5 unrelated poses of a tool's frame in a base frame.
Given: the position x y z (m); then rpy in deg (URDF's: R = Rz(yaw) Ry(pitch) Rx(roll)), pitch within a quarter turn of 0, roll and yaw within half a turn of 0.
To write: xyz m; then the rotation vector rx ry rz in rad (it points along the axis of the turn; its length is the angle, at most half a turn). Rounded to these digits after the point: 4 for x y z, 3 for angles.
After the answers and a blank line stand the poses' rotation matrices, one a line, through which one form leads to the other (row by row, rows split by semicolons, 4 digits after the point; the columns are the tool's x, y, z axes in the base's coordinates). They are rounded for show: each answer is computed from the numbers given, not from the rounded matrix.
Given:
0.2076 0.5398 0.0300 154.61 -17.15 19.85
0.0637 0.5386 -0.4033 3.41 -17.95 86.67
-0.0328 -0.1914 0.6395 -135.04 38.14 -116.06
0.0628 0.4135 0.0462 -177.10 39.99 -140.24
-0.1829 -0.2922 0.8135 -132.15 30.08 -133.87
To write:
0.2076 0.5398 0.0300 2.688 0.377 0.508
0.0637 0.5386 -0.4033 0.284 -0.207 1.508
-0.0328 -0.1914 0.6395 -0.882 1.998 -0.363
0.0628 0.4135 0.0462 -0.814 2.319 0.246
-0.1829 -0.2922 0.8135 -0.638 2.188 -0.686

0.8988 0.1878 0.3962; 0.3245 -0.8927 -0.3128; 0.2949 0.4097 -0.8632
0.0553 -0.9976 0.0415; 0.9497 0.0397 -0.3106; 0.3082 0.0566 0.9496
-0.3455 -0.4439 0.8268; -0.7065 0.7029 0.0822; -0.6176 -0.5558 -0.5565
-0.5890 -0.6138 0.5258; -0.4900 0.7885 0.3716; -0.6427 -0.0388 -0.7652
-0.5997 -0.2263 0.7676; -0.6238 0.7330 -0.2713; -0.5012 -0.6415 -0.5807

